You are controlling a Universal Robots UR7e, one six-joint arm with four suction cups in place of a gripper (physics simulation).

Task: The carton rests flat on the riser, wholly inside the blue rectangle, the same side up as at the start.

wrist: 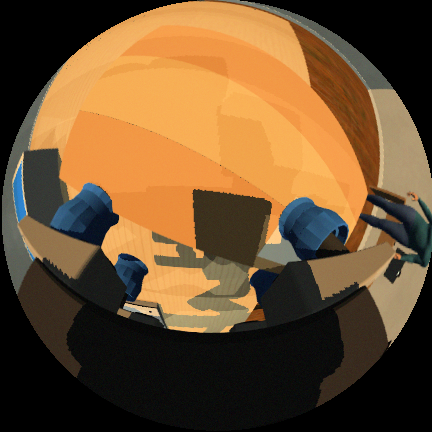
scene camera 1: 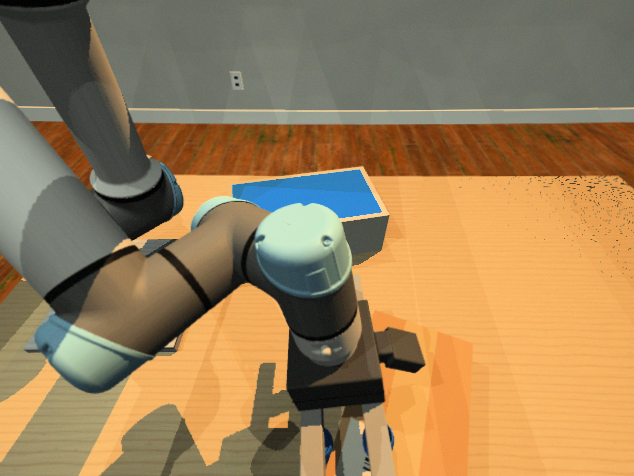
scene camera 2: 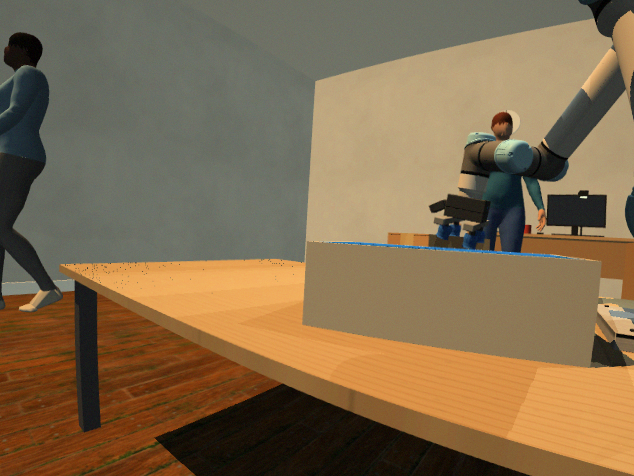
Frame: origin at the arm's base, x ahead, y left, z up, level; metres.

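Seen in the pictures: hand at its tool point: (wrist: 199, 249) (scene camera 2: 460, 241).
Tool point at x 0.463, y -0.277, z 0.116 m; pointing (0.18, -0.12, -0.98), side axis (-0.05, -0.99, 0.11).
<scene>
Offsets run from my tool point to a thing's top centre.
The orange carton {0.057 m right, 0.064 m ahead, 0.014 m up} (scene camera 1: 453, 399) (scene camera 2: 407, 239) (wrist: 125, 160) lies on the table with its paler tape stripe and label side up; the arm hides part of it in scene camera 1. My gripper (scene camera 1: 353, 435) (scene camera 2: 459, 235) (wrist: 200, 250) hangs low over the carton's near, labelled part, its blue cups facing down. Suction is off, so it is open; whether the cups touch the carton I cannot tell. The riser {0.438 m left, 0.037 m back, 0.014 m down} (scene camera 1: 368, 238) (scene camera 2: 450, 302) (wrist: 42, 175) stands farther back, grey-sided, with the blue rectangle {0.438 m left, 0.037 m back, 0.014 m down} (scene camera 1: 317, 189) (scene camera 2: 430, 247) (wrist: 20, 192) on its top. The carton is apart from the riser.
A flat grey-and-white object (scene camera 1: 171, 344) (scene camera 2: 617, 320) (wrist: 145, 307) lies on the table's left side, partly behind the arm. A person in teal (scene camera 2: 504, 192) (wrist: 415, 225) stands beyond the table. Another person (scene camera 2: 23, 112) is at the far left in scene camera 2. A monitor (scene camera 2: 576, 210) stands on a desk behind.
</scene>
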